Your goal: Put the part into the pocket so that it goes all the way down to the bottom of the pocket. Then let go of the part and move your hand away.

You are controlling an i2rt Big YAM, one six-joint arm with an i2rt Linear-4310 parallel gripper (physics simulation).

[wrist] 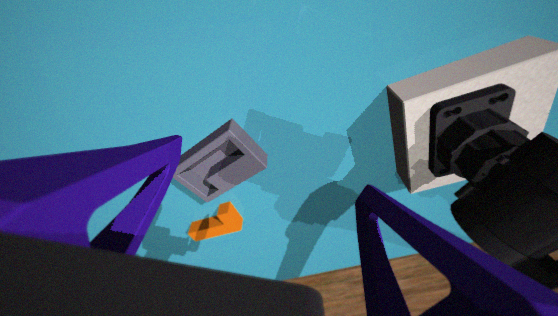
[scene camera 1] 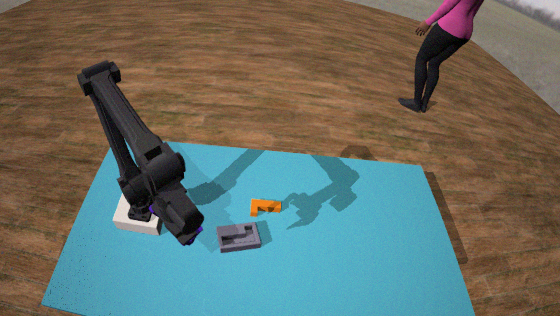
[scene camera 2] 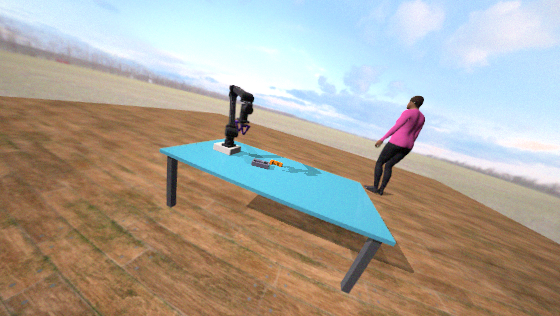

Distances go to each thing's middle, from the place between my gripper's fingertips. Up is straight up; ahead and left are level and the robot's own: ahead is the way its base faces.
Now: hand 150 mm short of the grey pocket block [scene camera 1: 237, 237], 130 mm to the right of it and 220 mm above it. Round my hand: orange L-shaped block [wrist: 228, 220] (240 mm ahead, 270 mm to the left, 230 mm below).
